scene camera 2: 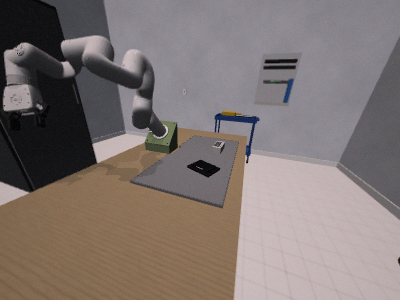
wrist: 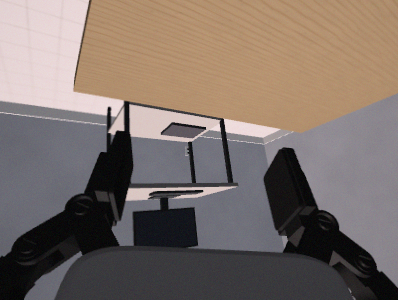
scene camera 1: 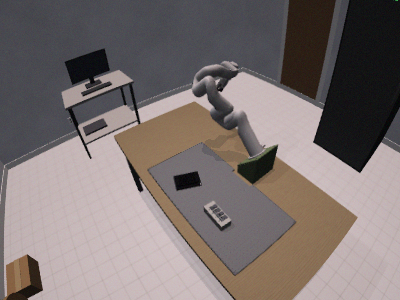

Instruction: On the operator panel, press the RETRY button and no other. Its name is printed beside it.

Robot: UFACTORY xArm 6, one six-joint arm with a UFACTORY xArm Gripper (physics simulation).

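Frame: origin at the arm's base, x ahead, y left, z up, level; millimetres.
Seen in the pictures: gripper, between the fingertips: (scene camera 2: 27, 128) (wrist: 203, 155); arm's base, origin of its link: (scene camera 2: 160, 132) (scene camera 1: 257, 154).
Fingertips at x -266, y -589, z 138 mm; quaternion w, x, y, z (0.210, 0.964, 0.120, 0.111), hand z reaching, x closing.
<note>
Offsets run from my fingertips to a thing's top centre. "*": to the spot under its first point. Level surfaces: height alone.
A small white box with a row of dark buttons @[* dx +733, dy +674, dz -215 mm] (scene camera 1: 217, 215) (scene camera 2: 218, 146) lies on the grey mat @[dz -268 mm] (scene camera 1: 240, 250) (scene camera 2: 175, 180); it looks like the operator panel, but its printed names are too small to read, so I cannot tell which button is RETRY. My gripper (scene camera 1: 220, 86) (scene camera 2: 28, 121) (wrist: 203, 155) is open, with nothing between its wide-spread fingers. It hangs high and far from the white box, off to the arm's far side. The white box does not show in the wrist view.
A flat black object @[dx +653, dy +333, dz -241 mm] (scene camera 1: 187, 180) (scene camera 2: 203, 168) lies on the mat near the white box. The arm stands on a green wedge base (scene camera 1: 260, 165) (scene camera 2: 162, 145) on the wooden table @[dz -281 mm] (scene camera 1: 320, 210) (scene camera 2: 125, 240) (wrist: 240, 55). A tall black cabinet (scene camera 1: 357, 85) (scene camera 2: 50, 90) stands on the floor.
</note>
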